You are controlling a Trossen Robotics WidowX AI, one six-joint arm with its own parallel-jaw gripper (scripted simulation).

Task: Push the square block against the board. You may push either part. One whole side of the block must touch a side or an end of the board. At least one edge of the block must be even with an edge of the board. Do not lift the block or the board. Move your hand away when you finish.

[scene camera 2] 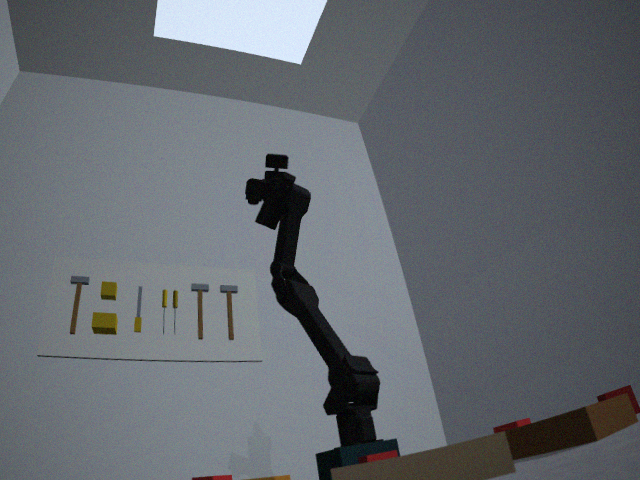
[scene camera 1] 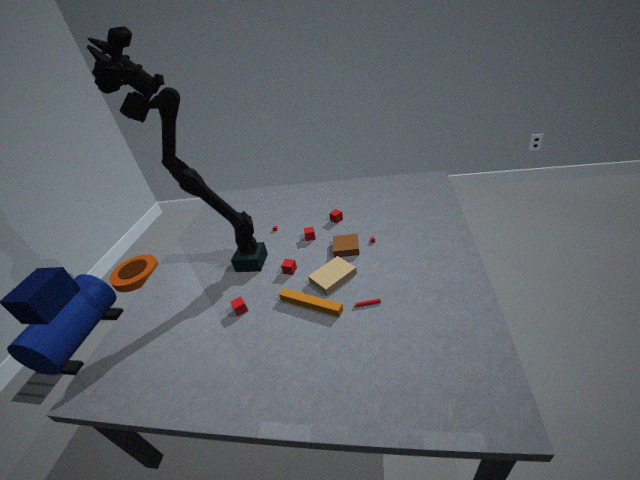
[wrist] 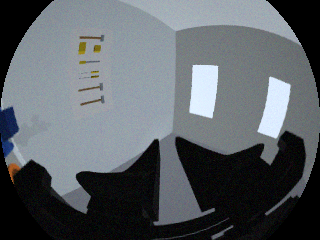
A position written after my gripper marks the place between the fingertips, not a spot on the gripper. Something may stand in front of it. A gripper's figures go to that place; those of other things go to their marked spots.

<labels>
My gripper (scene camera 1: pixel 88 42) is 1.19 m from the lens. A tan board (scene camera 1: pixel 335 273): 1.13 m from the lens.
</labels>
